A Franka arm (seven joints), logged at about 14 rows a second.
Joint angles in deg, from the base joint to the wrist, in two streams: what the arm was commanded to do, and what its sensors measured. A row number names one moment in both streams.
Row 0, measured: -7.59, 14.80, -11.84, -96.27, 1.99, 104.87, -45.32
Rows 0 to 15, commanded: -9.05, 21.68, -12.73, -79.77, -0.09, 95.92, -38.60; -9.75, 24.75, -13.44, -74.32, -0.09, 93.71, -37.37; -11.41, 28.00, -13.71, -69.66, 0.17, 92.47, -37.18; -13.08, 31.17, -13.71, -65.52, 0.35, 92.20, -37.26; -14.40, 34.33, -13.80, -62.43, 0.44, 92.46, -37.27; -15.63, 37.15, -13.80, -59.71, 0.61, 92.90, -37.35; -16.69, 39.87, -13.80, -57.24, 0.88, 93.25, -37.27; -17.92, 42.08, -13.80, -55.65, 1.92, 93.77, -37.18; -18.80, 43.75, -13.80, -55.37, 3.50, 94.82, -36.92; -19.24, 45.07, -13.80, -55.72, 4.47, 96.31, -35.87; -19.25, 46.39, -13.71, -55.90, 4.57, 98.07, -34.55; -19.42, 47.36, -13.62, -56.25, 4.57, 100.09, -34.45; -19.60, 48.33, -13.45, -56.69, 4.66, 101.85, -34.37; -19.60, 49.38, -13.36, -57.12, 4.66, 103.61, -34.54; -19.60, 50.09, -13.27, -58.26, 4.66, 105.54, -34.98; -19.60, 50.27, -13.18, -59.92, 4.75, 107.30, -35.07
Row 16, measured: -18.95, 49.38, -13.79, -59.58, 3.93, 105.09, -35.65
